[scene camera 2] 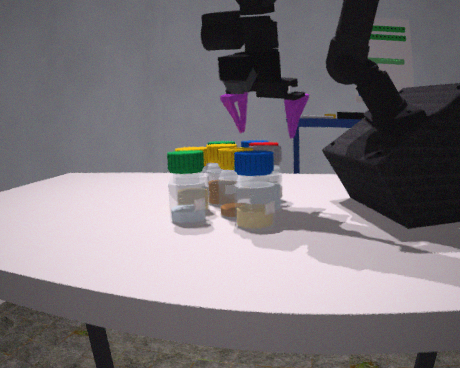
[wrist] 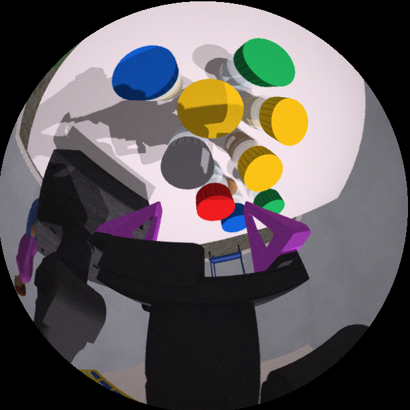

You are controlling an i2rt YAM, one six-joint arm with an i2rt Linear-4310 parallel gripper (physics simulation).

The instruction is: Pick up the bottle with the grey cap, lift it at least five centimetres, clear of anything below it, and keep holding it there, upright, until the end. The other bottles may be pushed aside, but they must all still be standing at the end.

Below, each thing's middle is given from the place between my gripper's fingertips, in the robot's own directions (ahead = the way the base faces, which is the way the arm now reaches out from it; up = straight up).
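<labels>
Blue-capped bottle (scene camera 2: 254, 189): my hand 14 cm to the right of it, 7 cm above it.
</labels>
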